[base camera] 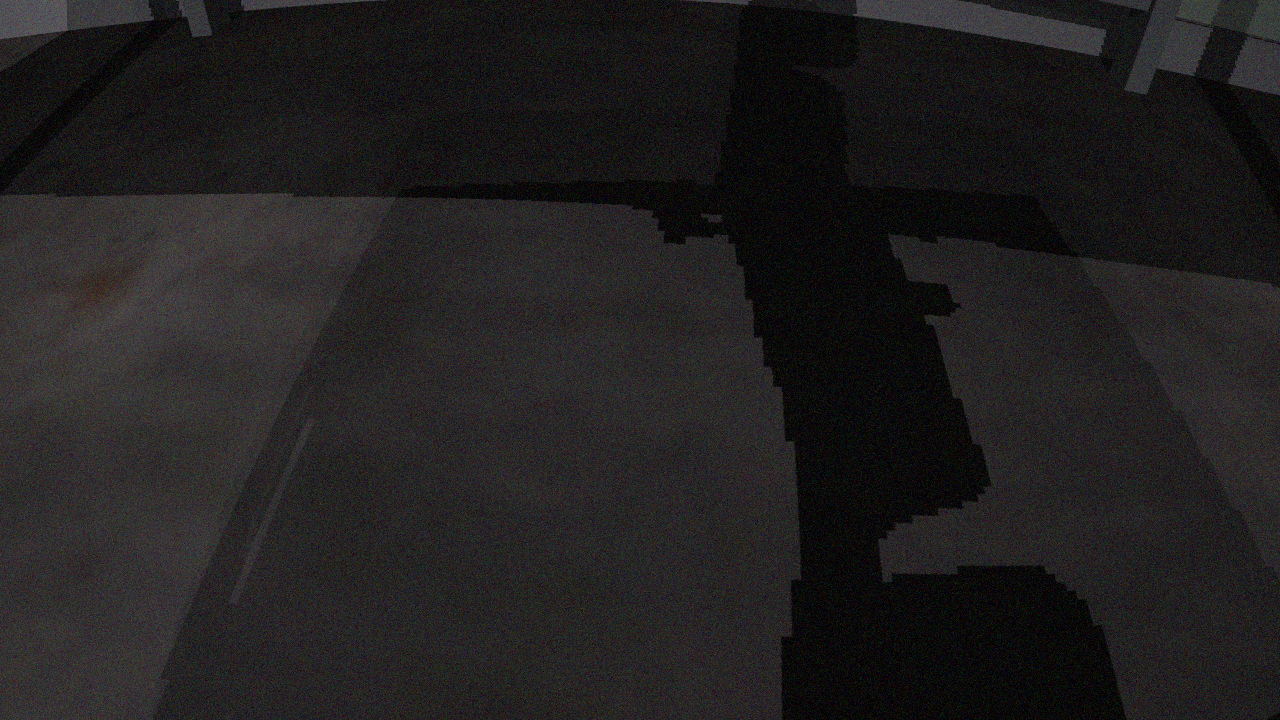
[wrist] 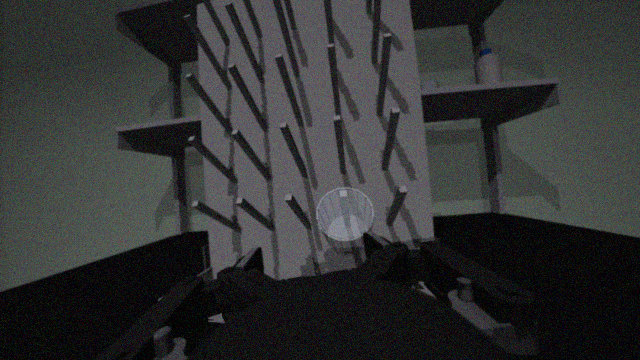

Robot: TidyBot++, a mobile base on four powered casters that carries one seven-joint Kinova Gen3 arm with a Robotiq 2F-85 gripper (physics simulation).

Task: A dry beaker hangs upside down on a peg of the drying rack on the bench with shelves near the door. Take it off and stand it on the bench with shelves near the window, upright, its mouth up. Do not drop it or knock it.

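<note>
The clear beaker [wrist: 345, 227] hangs on a bottom-row peg of the pale drying rack [wrist: 423, 210], second column from the right. Its round mouth faces the wrist camera, and the peg's white tip shows inside its rim. My gripper [wrist: 314, 251] is open, with dark fingertips low in the wrist view. The beaker appears beyond the fingertips and above the right one, not between them. The exact gap in depth is hard to judge. The gripper does not show in the base camera view. The window bench cannot be identified in these frames.
Several bare pegs surround the beaker. Shelves [wrist: 155, 132] [wrist: 490, 102] flank the rack; a white bottle with a blue cap [wrist: 489, 68] stands on the right one. The dark bench top [wrist: 565, 270] spreads below. Pale bench legs [base camera: 1150, 53] [base camera: 195, 17] stand beyond the arm's shadow on the floor.
</note>
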